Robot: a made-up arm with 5 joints. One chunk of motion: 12 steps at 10 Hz.
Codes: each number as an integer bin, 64 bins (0 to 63) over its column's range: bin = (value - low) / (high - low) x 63, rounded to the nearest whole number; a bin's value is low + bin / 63 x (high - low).
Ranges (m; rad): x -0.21..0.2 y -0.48..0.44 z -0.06..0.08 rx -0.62..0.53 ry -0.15..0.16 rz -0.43..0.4
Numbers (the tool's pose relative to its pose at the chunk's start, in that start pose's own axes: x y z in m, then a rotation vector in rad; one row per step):
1: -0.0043 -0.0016 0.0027 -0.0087 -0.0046 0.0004
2: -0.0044 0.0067 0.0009 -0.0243 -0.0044 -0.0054
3: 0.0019 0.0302 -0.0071 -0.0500 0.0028 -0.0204
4: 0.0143 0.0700 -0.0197 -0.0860 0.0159 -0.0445
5: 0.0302 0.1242 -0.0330 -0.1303 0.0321 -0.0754
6: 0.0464 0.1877 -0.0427 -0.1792 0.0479 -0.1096
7: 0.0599 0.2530 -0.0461 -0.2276 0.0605 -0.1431
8: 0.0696 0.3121 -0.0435 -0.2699 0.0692 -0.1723
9: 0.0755 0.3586 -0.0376 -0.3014 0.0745 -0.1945
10: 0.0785 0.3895 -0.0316 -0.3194 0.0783 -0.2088
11: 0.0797 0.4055 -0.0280 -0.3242 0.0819 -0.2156
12: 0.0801 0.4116 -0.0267 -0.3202 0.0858 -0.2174
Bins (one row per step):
1: 32 33 28 33 30 33
2: 32 33 27 33 30 32
3: 33 35 24 31 31 31
4: 34 38 18 29 34 29
5: 37 41 12 27 37 27
6: 39 46 8 24 40 24
7: 41 50 6 21 43 22
8: 43 54 7 19 45 20
9: 44 57 10 17 46 18
10: 44 60 13 16 46 17
11: 45 61 14 16 47 16
12: 45 61 15 16 48 16

